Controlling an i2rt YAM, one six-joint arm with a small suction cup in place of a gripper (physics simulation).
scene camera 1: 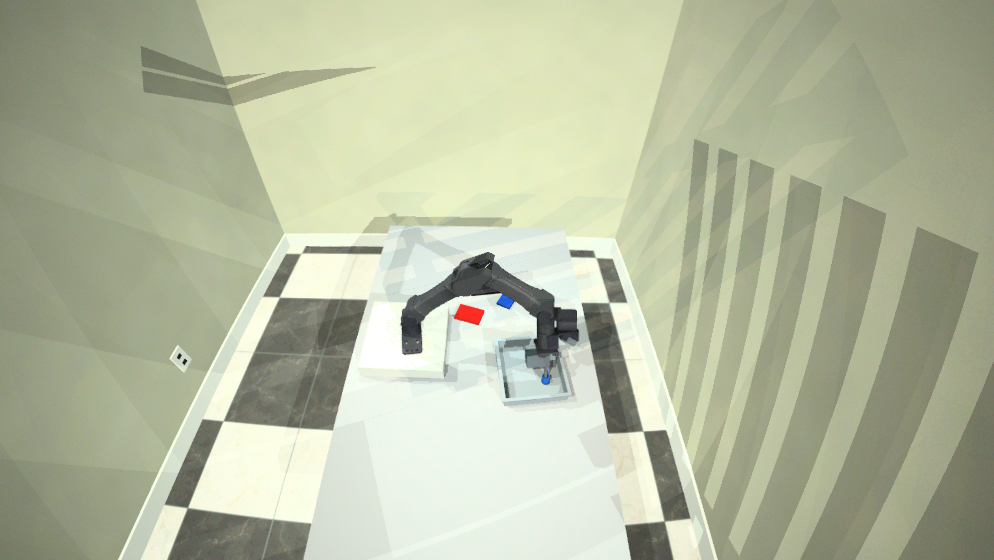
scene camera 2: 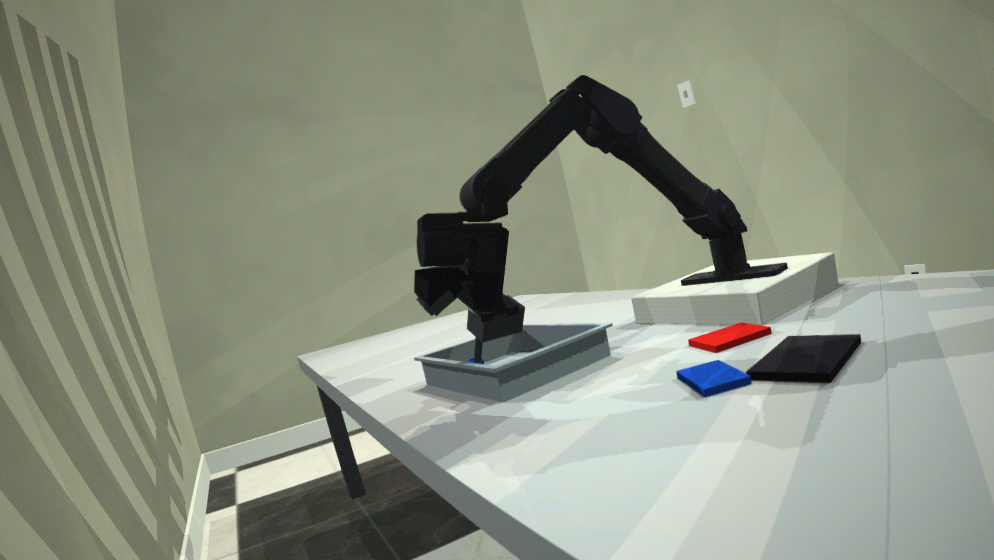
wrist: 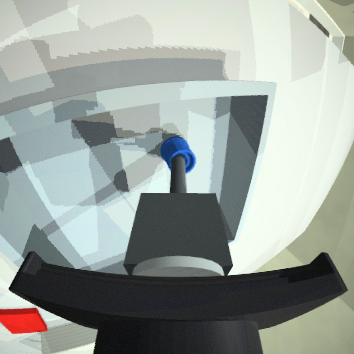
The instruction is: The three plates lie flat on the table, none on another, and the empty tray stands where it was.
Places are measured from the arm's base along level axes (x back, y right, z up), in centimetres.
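Where they show: hand, its tool point: (scene camera 1: pixel 545 382) (wrist: pixel 177 148); arm's base, origin of its link: (scene camera 1: pixel 411 330) (scene camera 2: pixel 733 277).
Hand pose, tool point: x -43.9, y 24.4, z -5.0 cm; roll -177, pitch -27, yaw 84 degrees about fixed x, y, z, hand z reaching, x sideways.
Things, the pixels of their top centre, and the offset from my tool point. Level surfaces: height alone.
- red plate, centre of its top: (scene camera 2: pixel 729 333) (wrist: pixel 22 324) (scene camera 1: pixel 469 313) dx +22.0, dy -33.4, dz +0.4 cm
- blue plate, centre of its top: (scene camera 2: pixel 711 373) (scene camera 1: pixel 507 298) dx +5.8, dy -39.2, dz +0.3 cm
- black plate, centre of its top: (scene camera 2: pixel 806 352) (scene camera 1: pixel 486 284) dx +13.3, dy -48.0, dz +0.4 cm
- empty grey-blue tray, centre of its top: (wrist: pixel 158 226) (scene camera 2: pixel 508 341) (scene camera 1: pixel 531 365) dx +4.4, dy -4.6, dz +4.4 cm
- table, height of its surface: dz -0.6 cm
The red plate (scene camera 1: pixel 468 314) (scene camera 2: pixel 730 336) (wrist: pixel 23 320) lies flat on the table. The blue plate (scene camera 1: pixel 505 301) (scene camera 2: pixel 713 377) lies flat beside the black plate (scene camera 2: pixel 806 358), which is flat too; their near corners are very close, and whether they touch I cannot tell. In scene camera 1 the arm hides most of the black plate. The empty grey-blue tray (scene camera 1: pixel 535 400) (scene camera 2: pixel 556 365) (wrist: pixel 225 89) stands level on the table. My suction cup (scene camera 1: pixel 546 380) (scene camera 2: pixel 476 361) (wrist: pixel 177 154) is inside the tray, at or just above its floor, holding nothing; the exact contact is hidden.
The arm's base stands on a white block (scene camera 1: pixel 375 347) (scene camera 2: pixel 695 307) on the table (scene camera 1: pixel 473 473) (scene camera 2: pixel 626 459). The tray's walls surround the cup on all sides. The arm arches above the plates, between its base and the tray.
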